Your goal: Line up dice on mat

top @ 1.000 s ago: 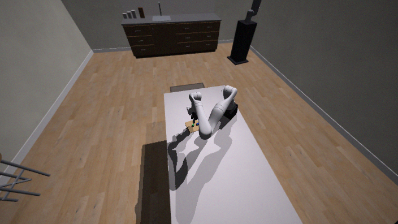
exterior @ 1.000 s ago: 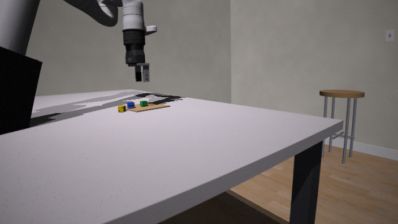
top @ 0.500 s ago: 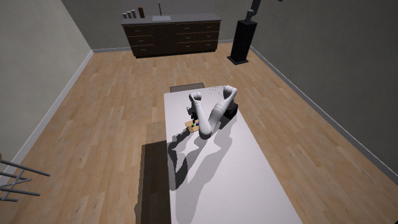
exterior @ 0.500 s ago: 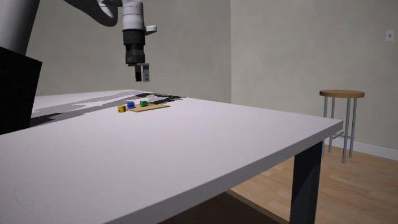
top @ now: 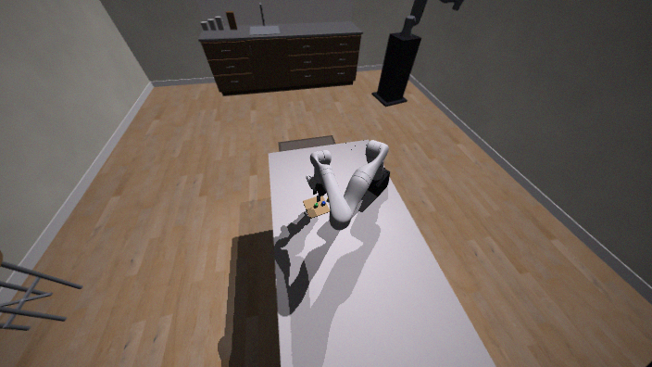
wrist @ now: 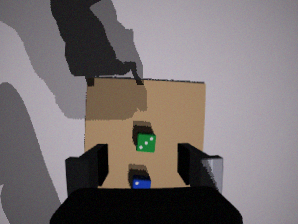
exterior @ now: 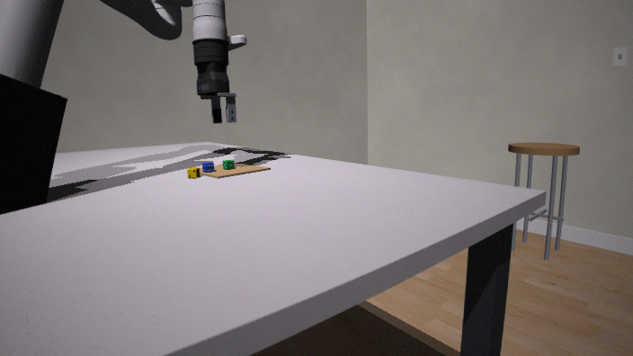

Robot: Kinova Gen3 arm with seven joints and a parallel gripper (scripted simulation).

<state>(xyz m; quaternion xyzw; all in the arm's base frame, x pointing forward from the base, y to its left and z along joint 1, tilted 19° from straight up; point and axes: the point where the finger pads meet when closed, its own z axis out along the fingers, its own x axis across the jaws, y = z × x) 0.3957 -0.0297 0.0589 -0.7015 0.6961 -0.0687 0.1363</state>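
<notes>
The yellow die lies 100 mm behind my hand, 20 mm to the right of it and 120 mm below it. Round my hand: tan mat (10 mm to the right, 130 mm below); then green die (10 mm to the right, 120 mm below); then blue die (50 mm behind, 120 mm below).
</notes>
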